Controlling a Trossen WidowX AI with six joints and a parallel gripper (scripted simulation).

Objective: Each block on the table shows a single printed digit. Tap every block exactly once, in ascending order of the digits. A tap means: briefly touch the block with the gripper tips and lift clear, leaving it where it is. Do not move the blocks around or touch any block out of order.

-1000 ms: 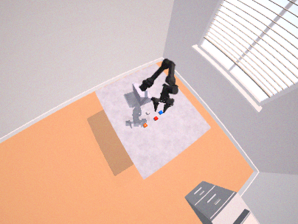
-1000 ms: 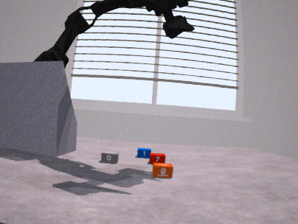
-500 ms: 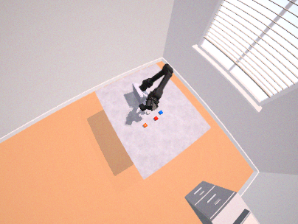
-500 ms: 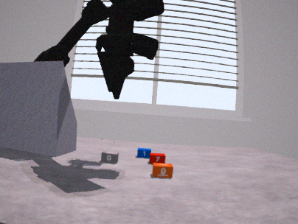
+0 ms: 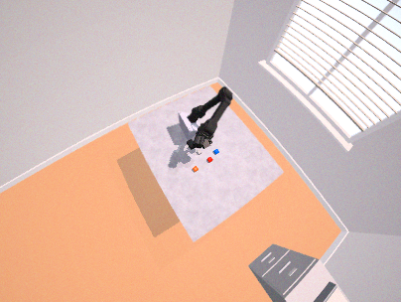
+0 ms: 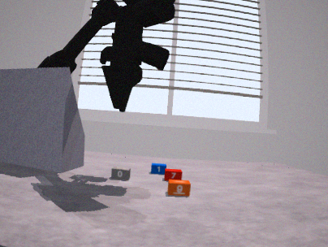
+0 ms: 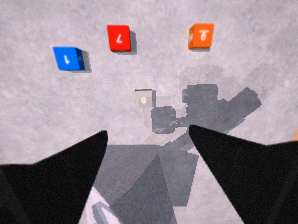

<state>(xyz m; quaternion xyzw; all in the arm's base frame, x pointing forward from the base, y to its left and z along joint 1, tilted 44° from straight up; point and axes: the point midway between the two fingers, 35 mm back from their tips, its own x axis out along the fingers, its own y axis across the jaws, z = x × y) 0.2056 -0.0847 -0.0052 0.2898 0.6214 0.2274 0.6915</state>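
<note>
Now: the grey block 10 mm ahead of my gripper tip and 120 mm below it. The rest, counted from my gripper tip: orange block 110 mm ahead, 110 mm to the right, 120 mm below; red block 110 mm ahead, 30 mm to the left, 120 mm below; blue block 90 mm ahead, 110 mm to the left, 120 mm below.
</note>
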